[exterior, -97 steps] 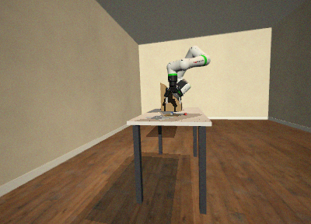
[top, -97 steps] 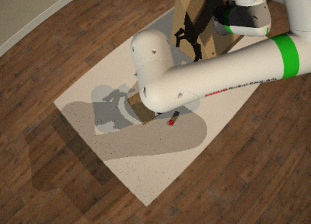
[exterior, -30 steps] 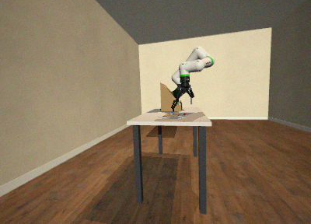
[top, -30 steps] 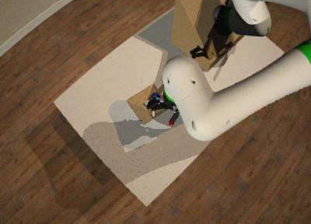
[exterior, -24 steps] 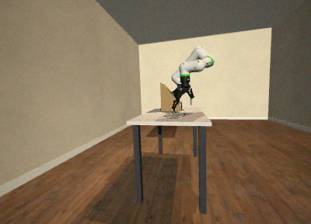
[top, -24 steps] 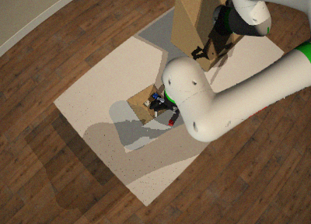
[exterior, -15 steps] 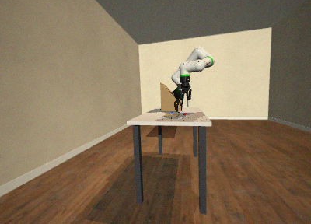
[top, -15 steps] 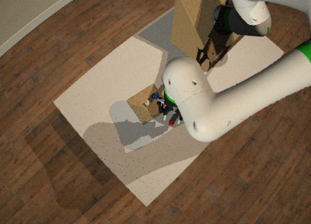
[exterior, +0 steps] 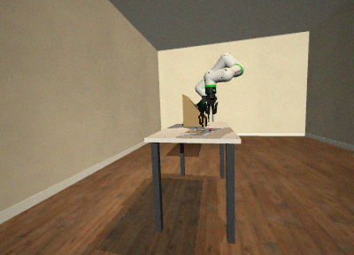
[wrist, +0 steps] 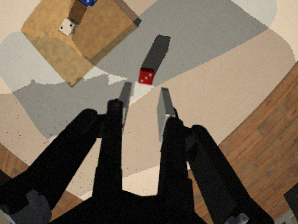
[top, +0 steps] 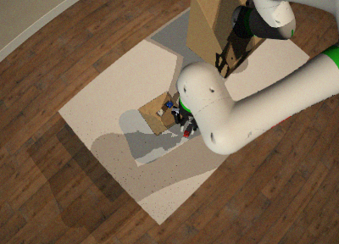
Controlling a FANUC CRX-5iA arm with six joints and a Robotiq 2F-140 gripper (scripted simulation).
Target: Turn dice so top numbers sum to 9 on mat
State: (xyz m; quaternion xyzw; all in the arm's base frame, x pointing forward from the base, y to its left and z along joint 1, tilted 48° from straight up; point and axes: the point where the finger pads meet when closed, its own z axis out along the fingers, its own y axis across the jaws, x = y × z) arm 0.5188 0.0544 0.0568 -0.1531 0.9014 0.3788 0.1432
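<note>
Now: hand 10 cm above the red die. Round my hand: white die: 14 cm to the right, 10 cm below, 1 cm behind; mat: 14 cm to the right, 11 cm below, 1 cm behind; blue die: 13 cm to the right, 10 cm below, 6 cm behind.
</note>
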